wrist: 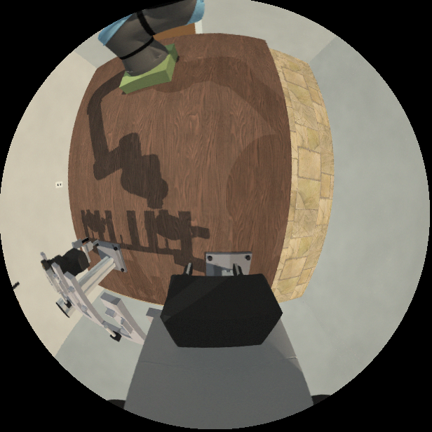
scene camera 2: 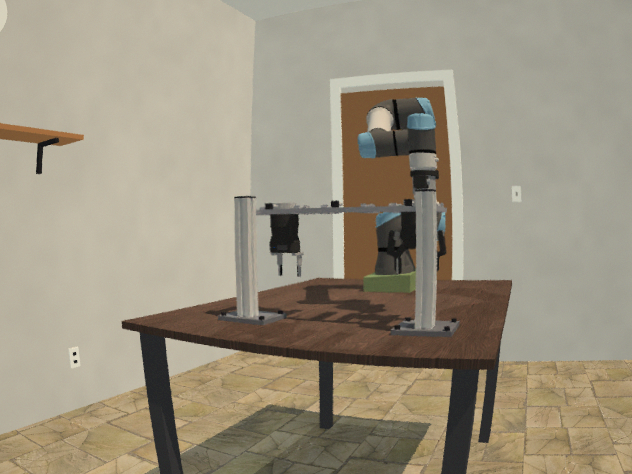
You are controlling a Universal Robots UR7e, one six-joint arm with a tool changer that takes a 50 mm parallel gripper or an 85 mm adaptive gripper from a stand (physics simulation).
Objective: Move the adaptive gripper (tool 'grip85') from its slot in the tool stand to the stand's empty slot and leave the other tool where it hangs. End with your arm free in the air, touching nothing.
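Seen in the pictures: arm's base at its link origin: (scene camera 2: 395,272).
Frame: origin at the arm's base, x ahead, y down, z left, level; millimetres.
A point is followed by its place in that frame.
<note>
The adaptive gripper (scene camera 2: 408,229) (wrist: 213,270) hangs at the right end of the stand in the scene view, partly behind the right post. Its black fingers are spread, with nothing between them. The arm's black tool changer (scene camera 2: 423,181) @(y -286, x 605, z 142 mm) is directly above it, very low over the rail. The post's top hides the junction, so I cannot tell whether they are coupled. The other tool, the parallel gripper (scene camera 2: 284,233) (wrist: 72,261), hangs at the opposite end. The empty slot (scene camera 2: 366,206) @(y -222, x 648, z 0 mm) (wrist: 117,314) lies between the two tools on the stand's rail (scene camera 2: 352,209) @(y -213, x 717, z -22 mm).
The left post (scene camera 2: 246,255) @(y -106, x 712, z -289 mm) (wrist: 98,274) and right post (scene camera 2: 425,265) @(y -90, x 779, z 151 mm) stand on grey base plates on the brown table (scene camera 2: 306,336) @(y 63, x 831, z -103 mm) (wrist: 200,150). The green arm base (scene camera 2: 389,282) @(y 27, x 92, z -10 mm) (wrist: 150,77) stands behind the stand. A wooden shelf (scene camera 2: 40,133) is on the left wall.
</note>
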